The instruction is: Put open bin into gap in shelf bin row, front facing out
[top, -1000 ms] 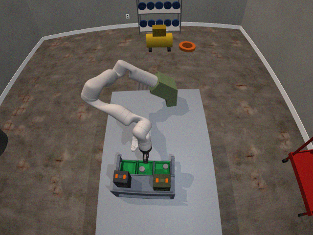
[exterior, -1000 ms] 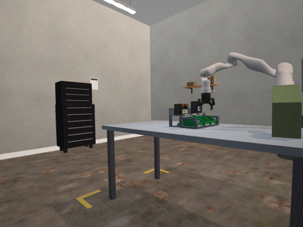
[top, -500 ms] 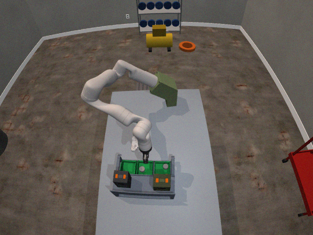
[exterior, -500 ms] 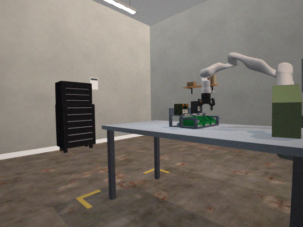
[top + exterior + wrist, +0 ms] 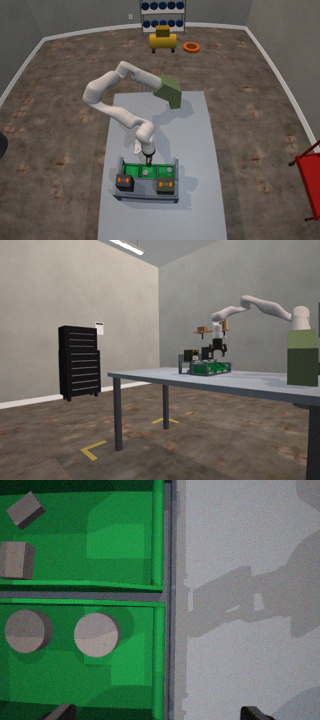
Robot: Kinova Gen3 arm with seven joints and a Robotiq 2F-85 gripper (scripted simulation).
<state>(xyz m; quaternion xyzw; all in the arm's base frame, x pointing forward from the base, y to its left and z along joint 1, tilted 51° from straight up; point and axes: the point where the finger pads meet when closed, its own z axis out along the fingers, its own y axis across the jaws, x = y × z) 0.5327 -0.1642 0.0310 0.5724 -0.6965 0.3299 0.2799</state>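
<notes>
Now: the grey shelf 11 cm ahead of my hand, 3 cm to the right of it and 7 cm below it.
</notes>
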